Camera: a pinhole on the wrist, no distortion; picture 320 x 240 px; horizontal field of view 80.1 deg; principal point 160.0 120.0 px. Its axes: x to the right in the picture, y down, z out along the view. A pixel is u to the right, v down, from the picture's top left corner.
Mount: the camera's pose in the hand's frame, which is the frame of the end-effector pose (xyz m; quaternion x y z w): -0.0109 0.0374 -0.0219 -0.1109 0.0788 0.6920 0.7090
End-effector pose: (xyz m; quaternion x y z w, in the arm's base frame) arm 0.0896 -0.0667 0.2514 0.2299 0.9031 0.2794 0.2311
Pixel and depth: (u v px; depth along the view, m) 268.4 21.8 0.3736
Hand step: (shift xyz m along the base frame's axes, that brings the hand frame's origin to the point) 0.1199 0.4595 -0.0573
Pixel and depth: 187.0 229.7 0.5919
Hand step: 0.6531 0.2076 -0.0951
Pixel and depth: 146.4 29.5 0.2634
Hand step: 0.0767 0.2169 -0.1553
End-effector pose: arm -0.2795 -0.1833 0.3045 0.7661 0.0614 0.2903 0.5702
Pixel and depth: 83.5 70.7 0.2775
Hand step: 0.1806 -0.2146 -0.0309
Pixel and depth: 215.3 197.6 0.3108
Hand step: -0.0440 -0.3417 0.0902
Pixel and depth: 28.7 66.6 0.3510
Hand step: 0.2769 -0.2591 -0.1400
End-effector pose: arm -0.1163 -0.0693 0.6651 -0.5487 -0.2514 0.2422 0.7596
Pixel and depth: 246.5 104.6 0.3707
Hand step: -0.2100 0.2969 -0.2045
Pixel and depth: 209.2 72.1 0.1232
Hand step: -0.0554 0.1023 -0.0697
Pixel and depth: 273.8 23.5 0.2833
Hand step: -0.0680 0.3093 -0.1889
